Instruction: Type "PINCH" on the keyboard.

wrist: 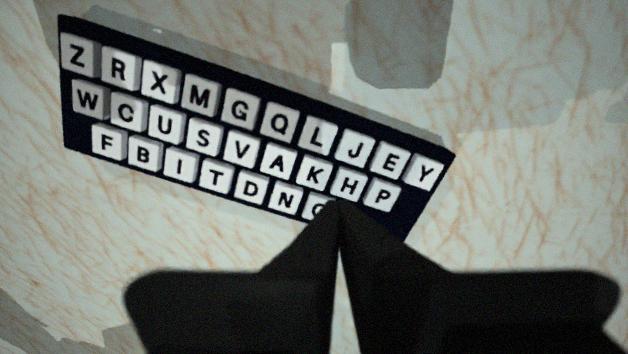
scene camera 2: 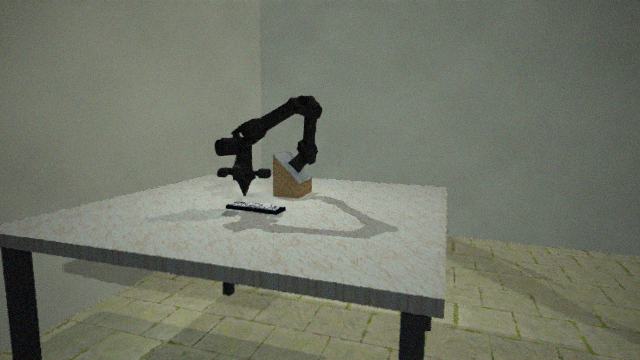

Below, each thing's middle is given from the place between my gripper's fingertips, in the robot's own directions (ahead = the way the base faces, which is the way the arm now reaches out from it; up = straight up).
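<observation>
With the black keyboard (wrist: 125, 100) in sight, I see that my gripper is 40 mm above it, 10 mm short of it and 50 mm to the right of it.
</observation>
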